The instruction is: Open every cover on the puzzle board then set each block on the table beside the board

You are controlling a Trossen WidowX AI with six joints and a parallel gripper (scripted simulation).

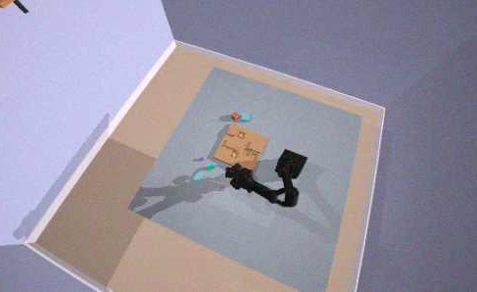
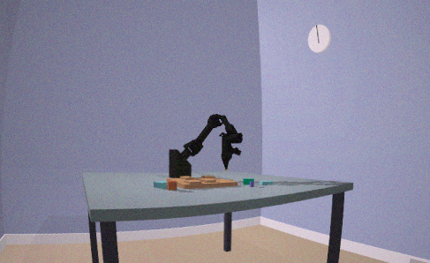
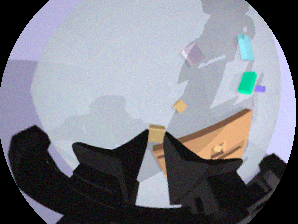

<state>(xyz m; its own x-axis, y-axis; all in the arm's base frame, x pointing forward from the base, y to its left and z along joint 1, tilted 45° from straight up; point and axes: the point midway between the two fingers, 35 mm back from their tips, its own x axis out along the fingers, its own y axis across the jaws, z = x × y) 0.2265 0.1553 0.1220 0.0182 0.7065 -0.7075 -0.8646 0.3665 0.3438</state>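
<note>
My gripper tip is now 120 mm short of the grey block, 90 mm to the right of it and 60 mm above it. Round my gripper tip: small purple block 320 mm ahead, 60 mm below, 50 mm to the right; then green block 250 mm ahead, 50 mm below, 10 mm to the right; then orange block 450 mm to the right, 240 mm ahead, 50 mm below.
</note>
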